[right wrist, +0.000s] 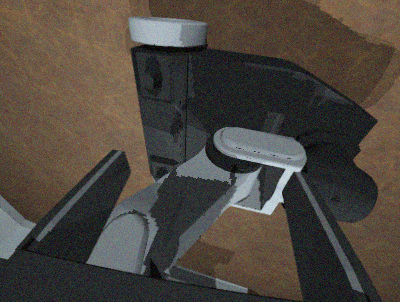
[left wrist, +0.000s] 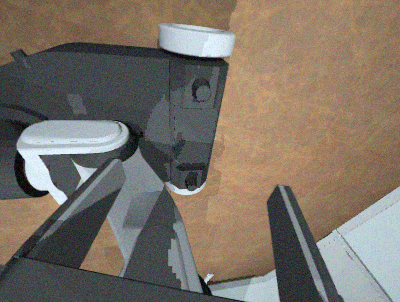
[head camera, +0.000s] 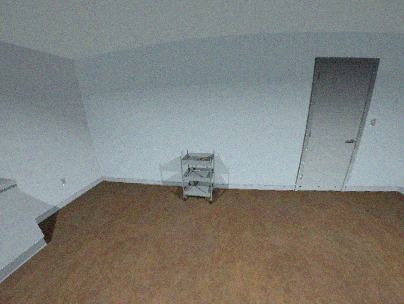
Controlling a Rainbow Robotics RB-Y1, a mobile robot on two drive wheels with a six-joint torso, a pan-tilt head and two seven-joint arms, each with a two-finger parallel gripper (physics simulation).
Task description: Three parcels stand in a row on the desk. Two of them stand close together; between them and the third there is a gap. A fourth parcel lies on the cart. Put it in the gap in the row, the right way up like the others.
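Note:
You'd see a grey cart and a door in the pictures, and my left gripper and my right gripper are there as well.

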